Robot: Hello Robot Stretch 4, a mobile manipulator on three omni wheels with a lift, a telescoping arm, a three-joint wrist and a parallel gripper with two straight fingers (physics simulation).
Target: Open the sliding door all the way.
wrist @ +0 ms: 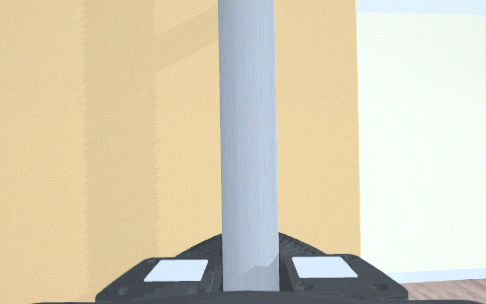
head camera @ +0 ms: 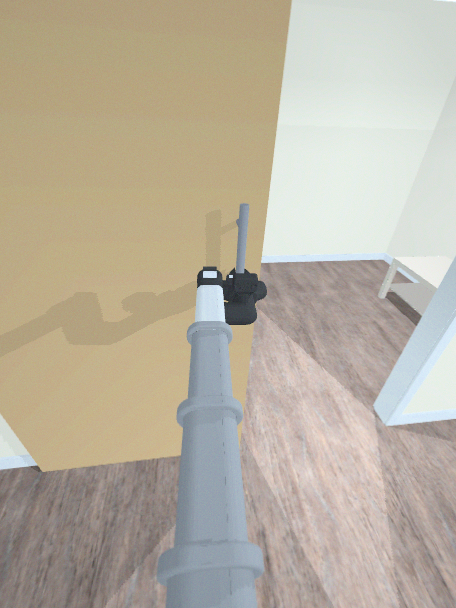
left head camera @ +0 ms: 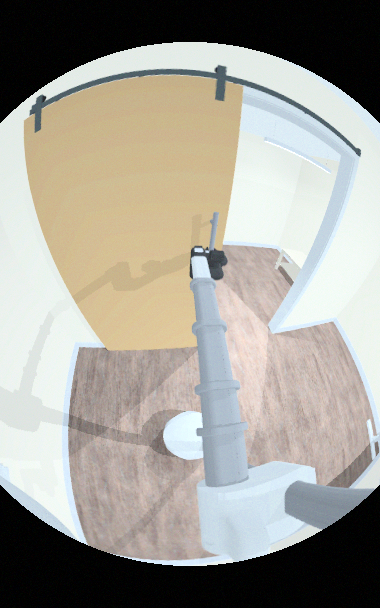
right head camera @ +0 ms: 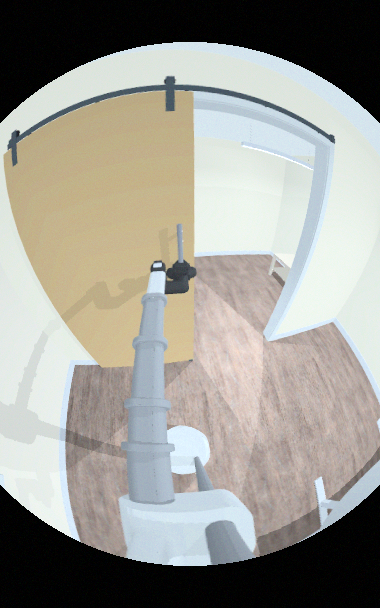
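Where they show: robot's base, origin of its link: (left head camera: pixel 189 434) (right head camera: pixel 182 448).
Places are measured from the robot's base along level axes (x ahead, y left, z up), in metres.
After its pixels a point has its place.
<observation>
The tan sliding door (head camera: pixel 140 150) @(x 0.870, y 0.154, z 1.438 m) (left head camera: pixel 135 175) @(x 0.863, y 0.255, z 1.494 m) (right head camera: pixel 110 190) @(x 0.867, y 0.197, z 1.522 m) (wrist: pixel 320 125) @(x 0.890, y -0.152, z 1.187 m) hangs from a dark rail on the left of the doorway, with an open gap to its right. Its grey vertical bar handle (head camera: pixel 242 240) @(x 0.817, y -0.102, z 1.233 m) (left head camera: pixel 214 232) @(x 0.817, y -0.106, z 1.226 m) (right head camera: pixel 180 242) @(x 0.818, y -0.106, z 1.237 m) (wrist: pixel 249 140) @(x 0.816, y -0.102, z 1.175 m) stands off the door near the right edge. My gripper (head camera: pixel 242 276) @(x 0.865, y -0.103, z 1.112 m) (right head camera: pixel 181 265) @(x 0.865, y -0.103, z 1.112 m) (wrist: pixel 251 252) @(x 0.865, y -0.103, z 1.112 m) is shut on the handle, with one finger on each side of the bar in the wrist view. The upper part of the bar rises above the fingers. The lower part of the handle is hidden behind the gripper.
The dark rail (left head camera: pixel 295 106) @(x 0.926, y -0.471, z 2.032 m) (right head camera: pixel 270 106) @(x 0.931, y -0.572, z 2.038 m) runs over the doorway. The white door frame post (head camera: pixel 420 350) @(x 1.048, y -1.084, z 0.559 m) (left head camera: pixel 312 240) (right head camera: pixel 300 240) @(x 1.113, y -1.080, z 1.176 m) stands at the right of the gap. A white table (head camera: pixel 425 267) @(x 2.221, y -1.984, z 0.423 m) stands in the room beyond. My long grey arm (head camera: pixel 210 465) @(x 0.234, y -0.004, z 1.227 m) reaches to the door.
</observation>
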